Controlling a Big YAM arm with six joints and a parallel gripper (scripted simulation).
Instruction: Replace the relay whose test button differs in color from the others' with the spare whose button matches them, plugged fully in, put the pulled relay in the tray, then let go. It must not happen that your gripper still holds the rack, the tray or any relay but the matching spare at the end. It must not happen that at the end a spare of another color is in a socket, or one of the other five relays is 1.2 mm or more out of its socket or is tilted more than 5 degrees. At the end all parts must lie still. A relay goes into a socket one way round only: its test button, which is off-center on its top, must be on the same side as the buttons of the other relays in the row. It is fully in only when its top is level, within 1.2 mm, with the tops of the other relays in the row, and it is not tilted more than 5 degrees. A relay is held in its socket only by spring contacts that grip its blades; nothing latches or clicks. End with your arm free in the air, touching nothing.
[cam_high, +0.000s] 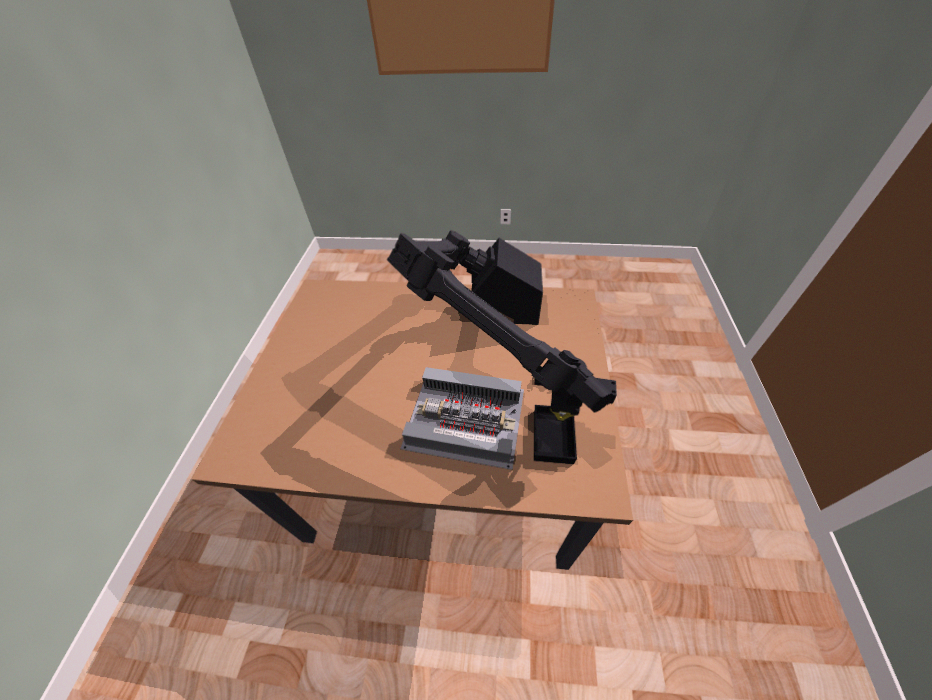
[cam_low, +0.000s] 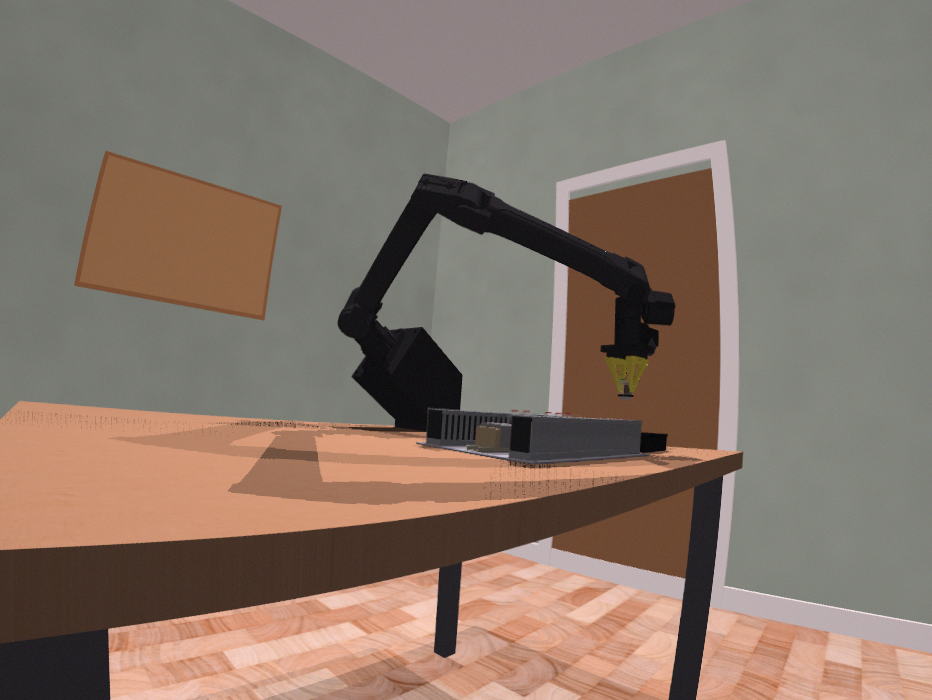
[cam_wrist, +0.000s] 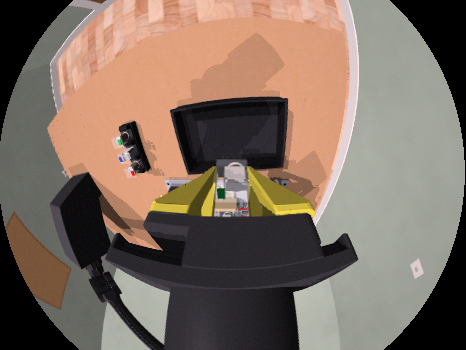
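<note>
Right now my hand is 110 mm above the black tray. The rest, counted from my hand: grey relay panel (70 mm behind, 260 mm to the right, 130 mm below).
</note>
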